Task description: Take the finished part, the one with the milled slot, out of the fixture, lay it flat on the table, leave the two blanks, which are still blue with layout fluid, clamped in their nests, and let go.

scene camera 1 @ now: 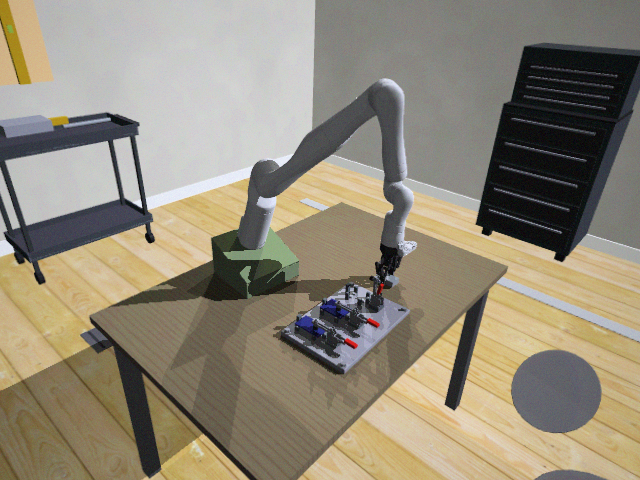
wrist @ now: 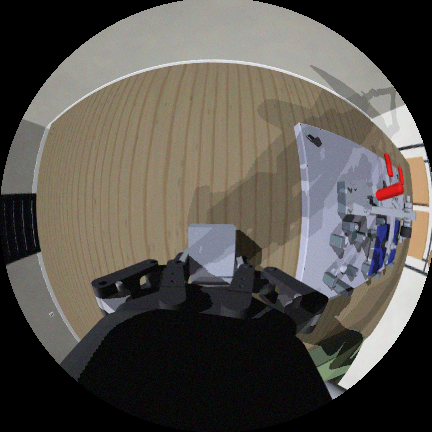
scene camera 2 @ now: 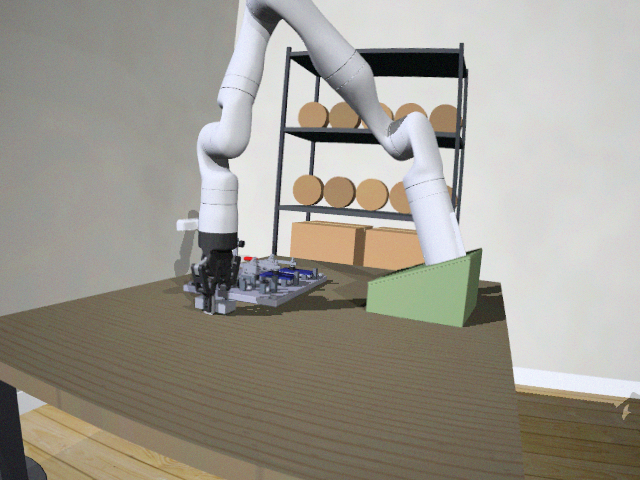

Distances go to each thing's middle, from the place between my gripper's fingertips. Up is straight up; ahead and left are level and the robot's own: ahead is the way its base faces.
My gripper is now 10 mm below the finished part (wrist: pixel 211 247). From my hand the other things lie so: fixture plate (scene camera 1: pixel 366 337): 280 mm to the right, 20 mm ahead, 10 mm above.
